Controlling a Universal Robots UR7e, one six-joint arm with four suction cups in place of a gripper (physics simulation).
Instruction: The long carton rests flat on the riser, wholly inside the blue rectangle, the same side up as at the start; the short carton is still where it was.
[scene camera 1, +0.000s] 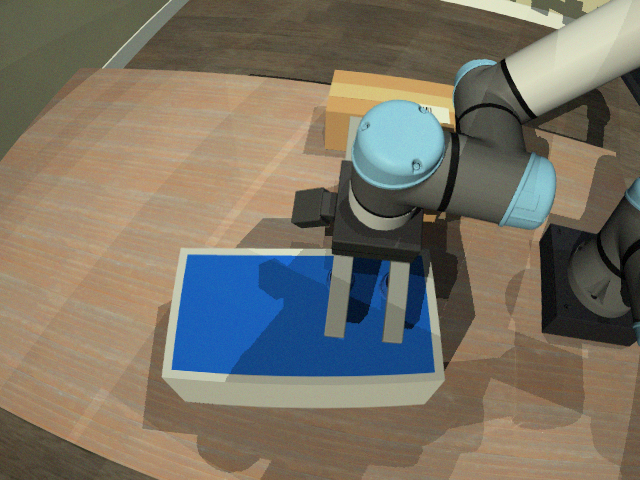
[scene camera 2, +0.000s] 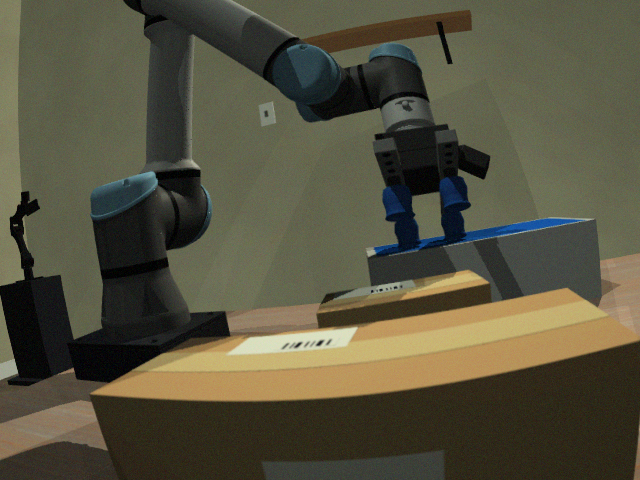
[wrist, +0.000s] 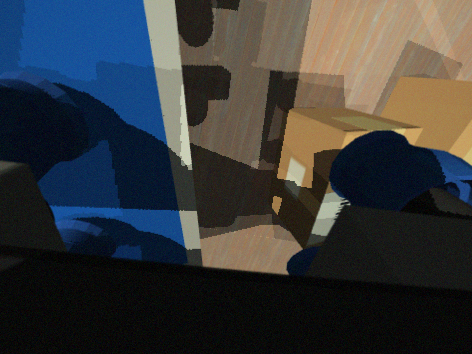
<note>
My suction head (scene camera 2: 397, 199) is stuck to a riser with blue rectangle (scene camera 1: 246, 327), which still rests on the table. On the table rest a long carton (scene camera 2: 537, 380) and a short carton (scene camera 2: 462, 289).
The riser with blue rectangle also shows in scene camera 2 (scene camera 2: 532, 257) and in the wrist view (wrist: 135, 181). The long carton is seen too in scene camera 1 (scene camera 1: 352, 93) and in the wrist view (wrist: 429, 103). The short carton shows as well in the wrist view (wrist: 310, 139).
</note>
